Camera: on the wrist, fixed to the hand. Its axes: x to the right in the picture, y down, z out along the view.
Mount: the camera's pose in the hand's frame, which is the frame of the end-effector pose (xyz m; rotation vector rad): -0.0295 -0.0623 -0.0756 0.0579 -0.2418 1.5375
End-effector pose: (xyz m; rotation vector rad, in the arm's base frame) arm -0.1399 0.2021 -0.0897 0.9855 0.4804 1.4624
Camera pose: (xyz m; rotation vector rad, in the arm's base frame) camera -0.1661 0.2039 -0.1886 1.6680 -0.6191 2.5724
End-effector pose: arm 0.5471 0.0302 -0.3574 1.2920 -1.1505 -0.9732
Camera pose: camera 0.6204 0.0697 -0.4169 0.0484 -1.8351 0.0925
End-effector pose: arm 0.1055 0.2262 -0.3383 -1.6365 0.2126 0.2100
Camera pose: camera 0.0941 0.1558 -0.2649 -1.0519 1.2406 1.5130
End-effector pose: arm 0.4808 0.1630 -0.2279 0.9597 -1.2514 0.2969
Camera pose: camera 0.5627 0.1912 -0.2823 -0.1309 -2.0127 1.4236
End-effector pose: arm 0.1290 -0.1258 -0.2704 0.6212 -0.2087 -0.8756
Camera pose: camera 0.1011 -0.1010 -0.3656 0.2468 -0.7913 0.5554
